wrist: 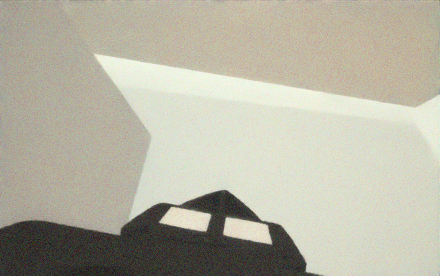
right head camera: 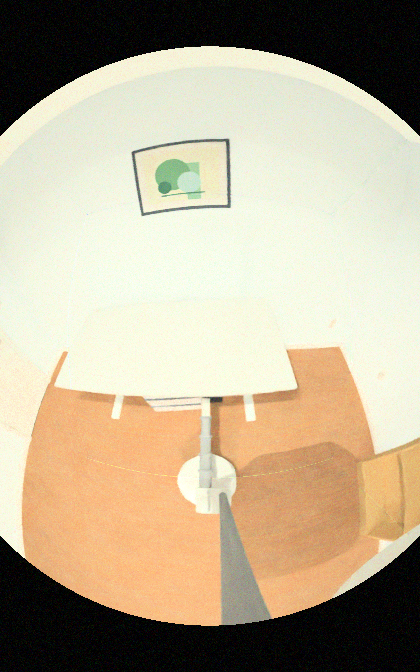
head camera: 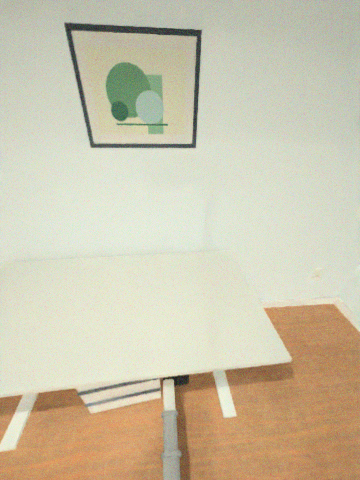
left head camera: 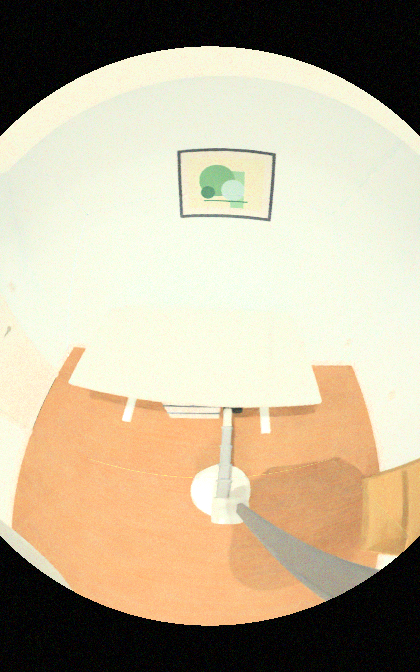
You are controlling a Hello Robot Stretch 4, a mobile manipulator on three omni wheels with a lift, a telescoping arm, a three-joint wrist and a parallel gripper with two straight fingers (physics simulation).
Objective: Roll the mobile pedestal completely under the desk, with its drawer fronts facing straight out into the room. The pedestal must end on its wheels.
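Note:
The white desk [head camera: 140,320] [left head camera: 200,360] [right head camera: 175,350] stands along the back wall. The pedestal [head camera: 122,395] [left head camera: 192,412] [right head camera: 175,404] shows below the desk's front edge, left of my arm, its light drawer fronts with dark strips facing roughly into the room. Its upper part and wheels are hidden. In the wrist view, the pedestal's plain side [wrist: 60,140] fills the left, and the desk's underside [wrist: 250,40] is above. My gripper [wrist: 221,208] is shut and empty, beneath the desk on the pedestal's right. I cannot tell whether it touches the pedestal.
My telescoping arm [head camera: 171,440] [left head camera: 226,450] [right head camera: 205,440] reaches under the desk's front edge. A white desk foot [head camera: 226,395] [left head camera: 265,420] [right head camera: 249,407] is on its right, another foot [head camera: 19,422] [left head camera: 129,410] [right head camera: 117,407] left of the pedestal. A tan box-like object [left head camera: 390,510] [right head camera: 380,495] stands at the right.

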